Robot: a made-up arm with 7 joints. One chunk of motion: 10 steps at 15 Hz.
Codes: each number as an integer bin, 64 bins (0 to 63) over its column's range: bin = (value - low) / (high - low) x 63, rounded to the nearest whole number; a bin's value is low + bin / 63 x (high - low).
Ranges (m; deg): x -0.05..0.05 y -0.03..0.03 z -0.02..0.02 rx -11..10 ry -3..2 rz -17..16
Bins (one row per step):
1: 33 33 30 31 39 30
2: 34 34 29 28 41 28
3: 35 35 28 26 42 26
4: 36 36 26 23 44 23
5: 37 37 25 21 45 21
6: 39 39 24 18 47 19
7: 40 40 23 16 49 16
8: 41 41 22 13 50 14
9: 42 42 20 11 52 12
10: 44 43 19 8 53 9
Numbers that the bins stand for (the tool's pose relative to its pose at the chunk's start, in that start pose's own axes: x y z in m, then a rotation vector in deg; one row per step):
1: 0.0024 0.0014 -0.0010 -0.67 0.10 -1.29
2: 0.0040 0.0024 -0.0016 -1.67 0.25 -2.33
3: 0.0056 0.0033 -0.0022 -2.33 0.33 -3.38
4: 0.0071 0.0043 -0.0035 -3.33 0.49 -4.95
5: 0.0087 0.0052 -0.0041 -4.00 0.57 -6.00
6: 0.0119 0.0071 -0.0048 -5.00 0.73 -7.05
7: 0.0135 0.0081 -0.0054 -5.67 0.89 -8.62
8: 0.0151 0.0090 -0.0060 -6.67 0.97 -9.67
9: 0.0167 0.0100 -0.0073 -7.33 1.13 -10.71
10: 0.0198 0.0110 -0.0079 -8.33 1.21 -12.29

